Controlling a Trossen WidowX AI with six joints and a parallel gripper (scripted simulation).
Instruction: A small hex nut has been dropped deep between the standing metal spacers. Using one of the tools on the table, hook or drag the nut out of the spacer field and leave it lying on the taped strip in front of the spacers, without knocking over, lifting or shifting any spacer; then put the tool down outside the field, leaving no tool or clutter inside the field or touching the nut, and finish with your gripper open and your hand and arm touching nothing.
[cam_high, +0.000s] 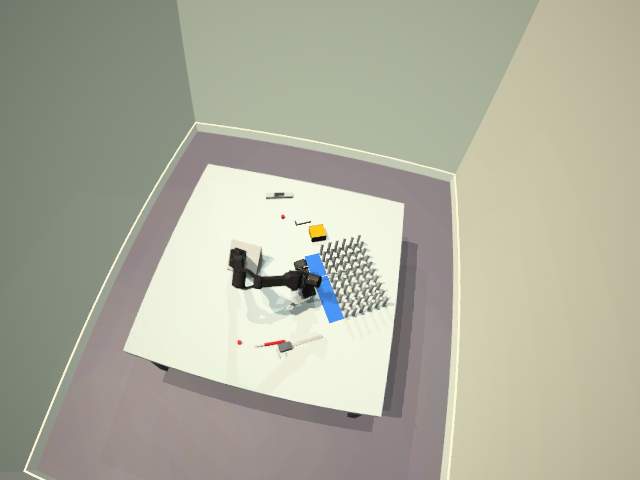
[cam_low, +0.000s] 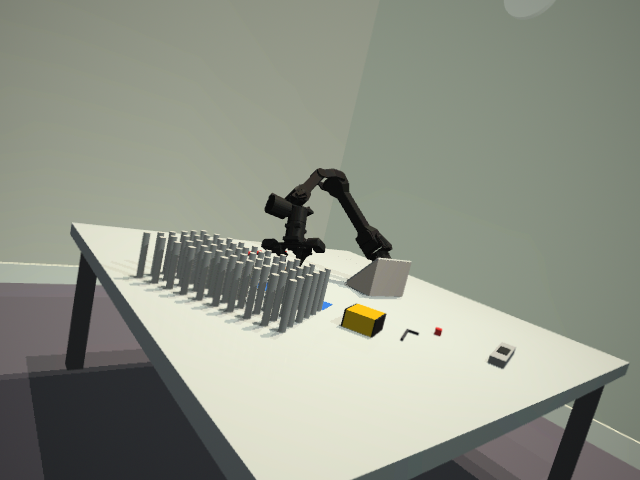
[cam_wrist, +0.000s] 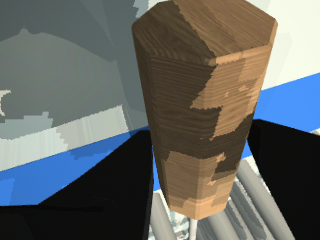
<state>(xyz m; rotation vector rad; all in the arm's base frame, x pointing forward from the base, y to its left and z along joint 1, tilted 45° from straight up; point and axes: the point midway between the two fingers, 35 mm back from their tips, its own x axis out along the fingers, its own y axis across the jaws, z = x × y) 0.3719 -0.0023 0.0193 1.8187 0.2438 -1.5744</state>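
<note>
The blue taped strip is 80 mm ahead of my gripper tip, 40 mm below it and 10 mm to the left of it. The rest, counted from my gripper tip: yellow block 300 mm to the left, 40 mm behind, 20 mm below; then wooden-handled pick tool 80 mm ahead, 60 mm to the left, 10 mm below; then hex nut 200 mm ahead, 140 mm to the left, 40 mm below.
</note>
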